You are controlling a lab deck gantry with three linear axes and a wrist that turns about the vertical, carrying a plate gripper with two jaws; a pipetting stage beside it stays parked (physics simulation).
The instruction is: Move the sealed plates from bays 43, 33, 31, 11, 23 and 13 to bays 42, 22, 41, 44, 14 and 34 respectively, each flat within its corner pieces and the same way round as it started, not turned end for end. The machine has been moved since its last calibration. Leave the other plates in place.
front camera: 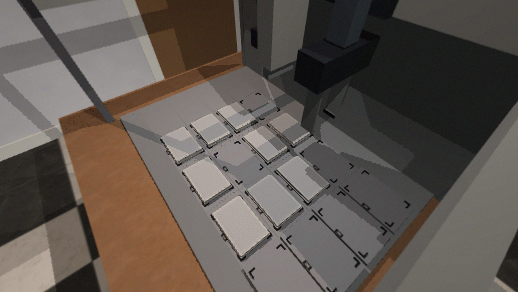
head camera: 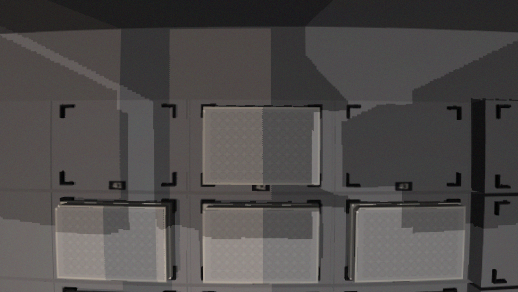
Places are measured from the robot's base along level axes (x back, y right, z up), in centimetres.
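Where they show: gripper, fingertip midpoint: (front camera: 318, 121); robot's base, link origin: (front camera: 160, 140).
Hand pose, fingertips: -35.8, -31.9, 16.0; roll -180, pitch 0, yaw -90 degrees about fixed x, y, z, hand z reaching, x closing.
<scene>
Things, the pixels of their top centre, and the offset from my fingertips, as dx, dy, dz. "spot": a spot on its surface instead.
- sealed plate, top centre: (head camera: 261, 145) (front camera: 289, 127) +12.7, -4.5, -14.6
- Bay 43, surface spot: (head camera: 404, 150) (front camera: 325, 161) spot: -3.7, -3.9, -16.0
- bay 41, surface spot: (head camera: 92, 145) (front camera: 254, 102) spot: +32.1, -4.6, -16.0
- bay 31, surface spot: (head camera: 111, 243) (front camera: 236, 114) spot: +29.0, +6.0, -14.6
- bay 33, surface spot: (head camera: 410, 243) (front camera: 302, 175) spot: -3.5, +6.2, -14.6
- bay 11, surface spot: (front camera: 182, 145) spot: +27.9, +27.6, -14.6
- bay 23, surface spot: (front camera: 274, 200) spot: -4.3, +17.4, -14.6
- bay 13, surface spot: (front camera: 241, 226) spot: -4.4, +28.0, -14.6
- Bay 22, surface spot: (front camera: 240, 161) spot: +12.3, +16.4, -16.0
- bay 32, surface spot: (head camera: 260, 245) (front camera: 265, 141) spot: +12.8, +6.1, -14.6
- bay 21, surface spot: (front camera: 211, 130) spot: +27.9, +17.1, -14.6
- bay 12, surface spot: (front camera: 206, 180) spot: +12.0, +28.1, -14.6
- bay 44, surface spot: (front camera: 377, 200) spot: -20.9, -3.5, -14.6
My gripper (front camera: 321, 121) hangs over the back of the deck in the front view, with its jaws apart and nothing visible between them. A sealed plate (front camera: 289, 128) (head camera: 257, 146) lies flat within the corners of bay 42. Bay 43 (front camera: 327, 161) (head camera: 404, 150) and bay 41 (front camera: 257, 102) (head camera: 92, 145) are empty. Sealed plates sit in bay 31 (front camera: 236, 116) (head camera: 111, 243), bay 33 (front camera: 302, 178) (head camera: 410, 243), bay 11 (front camera: 182, 145), bay 23 (front camera: 274, 200) and bay 13 (front camera: 241, 226). Bay 22 (front camera: 240, 161) holds no plate.
Other plates sit in bay 32 (front camera: 265, 143) (head camera: 260, 245), bay 21 (front camera: 211, 130) and bay 12 (front camera: 206, 180). The fourth column shows bare corner pieces, including those of bay 44 (front camera: 377, 200). A grey column (front camera: 289, 35) stands behind the deck. Shadows cross the back row.
</scene>
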